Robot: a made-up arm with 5 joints.
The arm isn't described. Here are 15 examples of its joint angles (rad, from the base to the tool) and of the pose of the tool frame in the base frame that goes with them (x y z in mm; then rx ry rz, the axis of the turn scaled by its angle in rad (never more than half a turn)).
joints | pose
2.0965 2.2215 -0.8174 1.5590 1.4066 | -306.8 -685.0 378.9 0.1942 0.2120 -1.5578
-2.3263 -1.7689 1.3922 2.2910 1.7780 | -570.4 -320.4 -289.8 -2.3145 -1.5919 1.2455
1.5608 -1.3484 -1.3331 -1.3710 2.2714 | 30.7 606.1 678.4 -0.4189 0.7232 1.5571
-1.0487 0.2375 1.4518 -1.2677 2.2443 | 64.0 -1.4 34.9 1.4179 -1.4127 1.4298
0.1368 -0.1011 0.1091 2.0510 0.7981 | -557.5 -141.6 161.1 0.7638 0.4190 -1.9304
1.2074 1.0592 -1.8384 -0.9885 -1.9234 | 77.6 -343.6 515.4 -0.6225 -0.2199 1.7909
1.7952 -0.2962 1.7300 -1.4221 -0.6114 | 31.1 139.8 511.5 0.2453 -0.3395 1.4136
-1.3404 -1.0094 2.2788 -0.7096 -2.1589 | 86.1 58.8 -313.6 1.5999 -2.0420 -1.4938
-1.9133 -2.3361 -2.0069 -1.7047 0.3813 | -114.0 -660.1 -5.1 -1.8479 2.0657 0.5993
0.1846 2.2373 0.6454 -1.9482 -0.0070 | -248.1 -165.5 813.6 1.1330 -1.6641 1.3462
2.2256 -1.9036 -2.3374 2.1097 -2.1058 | -411.2 397.6 435.4 0.1220 0.6794 -1.1166
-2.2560 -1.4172 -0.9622 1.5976 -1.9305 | -319.3 -70.9 316.2 1.2475 1.2650 -1.1490
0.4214 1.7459 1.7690 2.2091 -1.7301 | -449.2 -376.7 317.7 -1.5256 -0.5533 -1.5929
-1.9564 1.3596 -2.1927 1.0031 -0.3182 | -15.8 380.2 -672.7 1.2827 0.5498 -0.9754
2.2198 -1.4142 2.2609 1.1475 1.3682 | -91.9 -393.9 1153.4 -0.3916 0.2582 -1.4780
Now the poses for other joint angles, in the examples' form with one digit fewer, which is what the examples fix.
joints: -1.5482 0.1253 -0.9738 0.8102 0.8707
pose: 111 -465 -209 -0.050 0.628 -0.916
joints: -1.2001 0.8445 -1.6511 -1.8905 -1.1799
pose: -159 503 321 1.913 -1.951 0.998
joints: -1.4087 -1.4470 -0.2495 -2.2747 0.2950
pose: -436 -616 -220 1.353 -2.738 -0.552
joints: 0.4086 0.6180 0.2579 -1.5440 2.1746
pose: -27 608 495 -1.064 1.109 1.280
